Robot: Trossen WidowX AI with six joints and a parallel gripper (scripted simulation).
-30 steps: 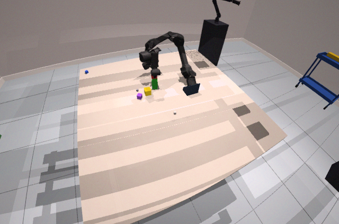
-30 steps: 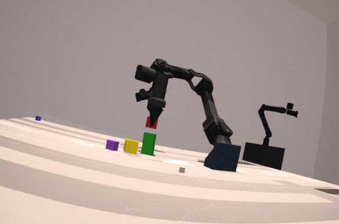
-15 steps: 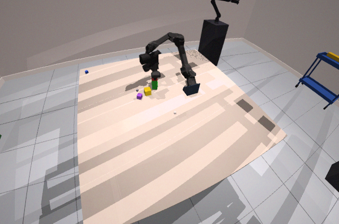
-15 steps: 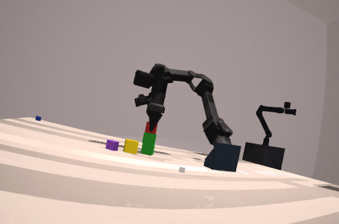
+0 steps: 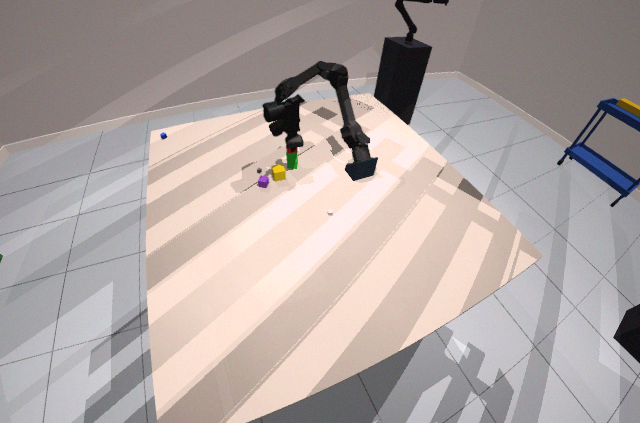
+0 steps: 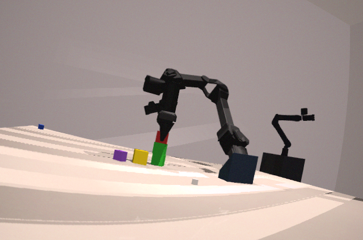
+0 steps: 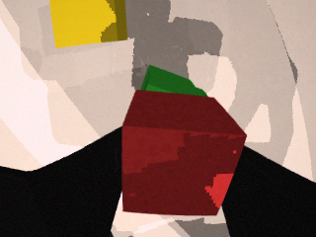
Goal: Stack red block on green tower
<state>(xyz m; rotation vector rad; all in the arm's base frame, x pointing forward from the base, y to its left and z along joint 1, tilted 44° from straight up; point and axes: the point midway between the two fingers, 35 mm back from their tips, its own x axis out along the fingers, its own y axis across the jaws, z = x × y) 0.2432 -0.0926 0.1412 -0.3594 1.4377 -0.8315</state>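
Now: gripper tip 1 cm below the red block. Also, from my gripper tip: yellow block: 8 cm ahead, 4 cm to the left, 7 cm below; then small blue cube: 49 cm ahead, 47 cm to the right, 8 cm below; then purple block: 15 cm ahead, 6 cm to the left, 7 cm below.
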